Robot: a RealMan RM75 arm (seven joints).
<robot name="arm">
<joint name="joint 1" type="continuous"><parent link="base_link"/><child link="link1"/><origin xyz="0 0 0.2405" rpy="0 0 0"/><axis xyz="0 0 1"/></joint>
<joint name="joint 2" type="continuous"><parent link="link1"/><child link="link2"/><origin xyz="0 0 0" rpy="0 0 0"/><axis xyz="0 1 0"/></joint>
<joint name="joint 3" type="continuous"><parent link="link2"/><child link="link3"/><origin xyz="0 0 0.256" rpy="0 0 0"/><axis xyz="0 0 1"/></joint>
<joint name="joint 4" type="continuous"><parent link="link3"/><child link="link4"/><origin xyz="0 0 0" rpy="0 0 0"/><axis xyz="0 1 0"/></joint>
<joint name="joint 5" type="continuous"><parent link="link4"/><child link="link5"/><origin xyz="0 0 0.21" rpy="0 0 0"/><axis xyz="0 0 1"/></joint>
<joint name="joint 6" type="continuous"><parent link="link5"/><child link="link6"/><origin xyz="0 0 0" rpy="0 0 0"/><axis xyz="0 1 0"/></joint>
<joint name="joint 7" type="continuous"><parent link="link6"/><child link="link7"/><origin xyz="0 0 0.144" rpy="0 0 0"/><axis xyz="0 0 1"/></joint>
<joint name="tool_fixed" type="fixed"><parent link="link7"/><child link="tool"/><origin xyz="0 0 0" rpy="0 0 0"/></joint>
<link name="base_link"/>
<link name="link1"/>
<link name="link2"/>
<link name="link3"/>
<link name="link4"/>
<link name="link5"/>
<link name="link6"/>
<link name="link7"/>
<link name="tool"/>
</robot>
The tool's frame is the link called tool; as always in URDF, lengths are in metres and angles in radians. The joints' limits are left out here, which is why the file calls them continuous.
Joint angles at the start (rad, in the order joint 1, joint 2, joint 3, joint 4, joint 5, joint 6, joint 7): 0.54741 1.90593 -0.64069 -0.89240 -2.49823 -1.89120 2.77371
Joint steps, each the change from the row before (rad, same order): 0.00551 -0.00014 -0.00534 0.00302 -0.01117 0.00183 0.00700; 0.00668 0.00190 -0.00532 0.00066 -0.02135 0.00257 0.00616; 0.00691 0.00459 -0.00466 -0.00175 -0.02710 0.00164 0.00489; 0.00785 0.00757 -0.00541 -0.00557 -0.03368 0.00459 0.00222; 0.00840 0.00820 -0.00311 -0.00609 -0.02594 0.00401 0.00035; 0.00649 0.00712 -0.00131 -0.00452 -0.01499 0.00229 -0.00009; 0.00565 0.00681 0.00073 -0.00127 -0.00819 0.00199 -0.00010; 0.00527 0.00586 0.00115 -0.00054 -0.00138 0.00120 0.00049; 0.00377 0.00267 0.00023 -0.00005 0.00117 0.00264 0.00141; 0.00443 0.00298 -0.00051 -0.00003 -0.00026 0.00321 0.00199; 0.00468 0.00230 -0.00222 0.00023 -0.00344 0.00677 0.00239; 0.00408 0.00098 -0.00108 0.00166 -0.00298 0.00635 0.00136; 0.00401 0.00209 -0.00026 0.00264 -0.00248 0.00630 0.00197; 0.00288 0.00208 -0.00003 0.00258 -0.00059 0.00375 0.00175
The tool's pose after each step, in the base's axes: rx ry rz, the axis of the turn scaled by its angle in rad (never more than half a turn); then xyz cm. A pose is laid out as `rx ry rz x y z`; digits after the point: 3 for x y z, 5 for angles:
-2.01433 2.31234 -0.00169 30.516 30.559 9.225
-2.00396 2.31258 -0.03534 30.551 30.624 9.098
-1.99363 2.31095 -0.07507 30.594 30.650 8.916
-1.98403 2.30036 -0.12123 30.640 30.712 8.687
-1.98163 2.28733 -0.15369 30.564 30.839 8.460
-1.98382 2.27829 -0.17086 30.432 30.952 8.253
-1.98832 2.27449 -0.17753 30.272 31.050 8.009
-1.99569 2.27256 -0.17559 30.054 31.170 7.782
-1.99943 2.26995 -0.17135 29.903 31.300 7.672
-2.00257 2.26671 -0.16949 29.746 31.444 7.545
-2.00196 2.25997 -0.17201 29.648 31.621 7.439
-2.00086 2.25435 -0.17334 29.589 31.777 7.373
-1.99970 2.25165 -0.17306 29.520 31.914 7.249
-1.99995 2.25189 -0.17172 29.448 31.996 7.122

